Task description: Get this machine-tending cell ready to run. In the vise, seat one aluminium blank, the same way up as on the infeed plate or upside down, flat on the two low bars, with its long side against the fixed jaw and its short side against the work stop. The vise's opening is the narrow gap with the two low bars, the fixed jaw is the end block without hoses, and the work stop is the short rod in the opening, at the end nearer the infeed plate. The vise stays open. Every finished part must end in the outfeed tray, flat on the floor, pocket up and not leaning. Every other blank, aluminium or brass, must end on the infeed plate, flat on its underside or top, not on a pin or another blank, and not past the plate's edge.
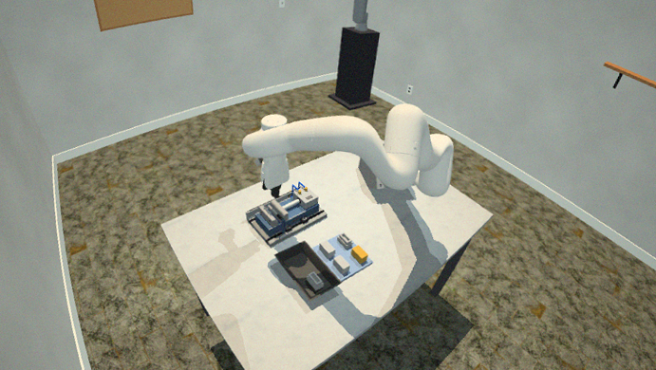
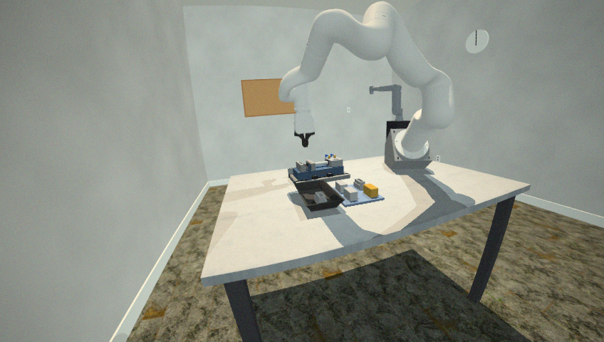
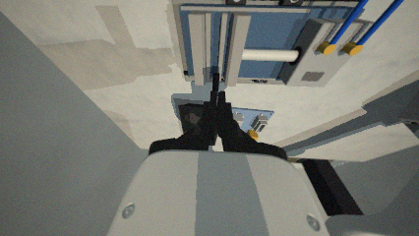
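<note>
Now: hand 31 cm to the right of the brass blank, 19 cm past it and 17 cm above it. Also, from my hand: blue vise: 16 cm below, 7 cm behind, 2 cm to the right.
</note>
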